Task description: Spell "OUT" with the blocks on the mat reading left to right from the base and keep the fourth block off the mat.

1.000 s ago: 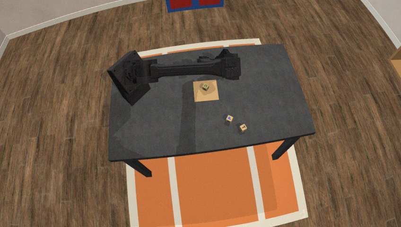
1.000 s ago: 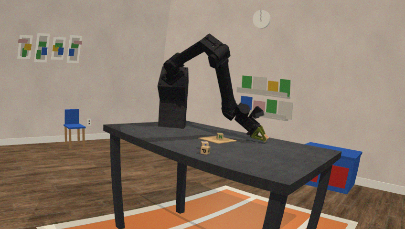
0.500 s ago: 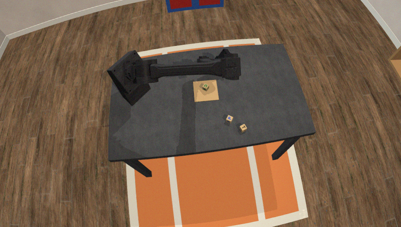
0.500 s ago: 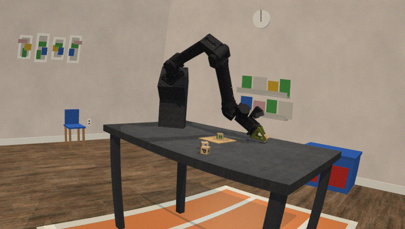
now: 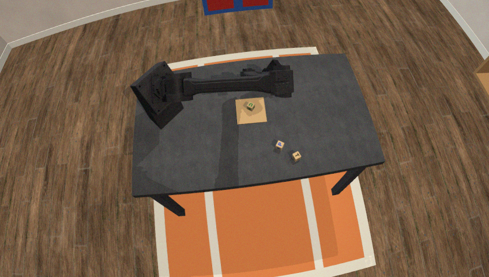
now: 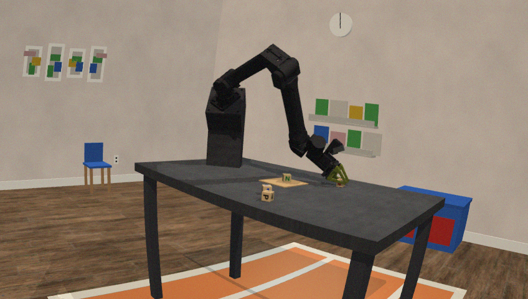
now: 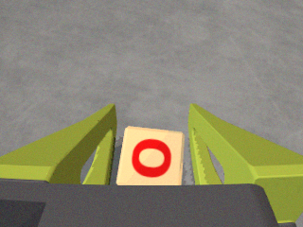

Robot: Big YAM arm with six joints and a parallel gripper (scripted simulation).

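Now: the O block 2 cm behind my hand and 1 cm below it. From my hand the other things lie so: green-lettered block (22 cm behind, 8 cm to the right); P block (19 cm behind, 32 cm to the right, 1 cm below); tan mat (23 cm behind, 9 cm to the right, 2 cm below).
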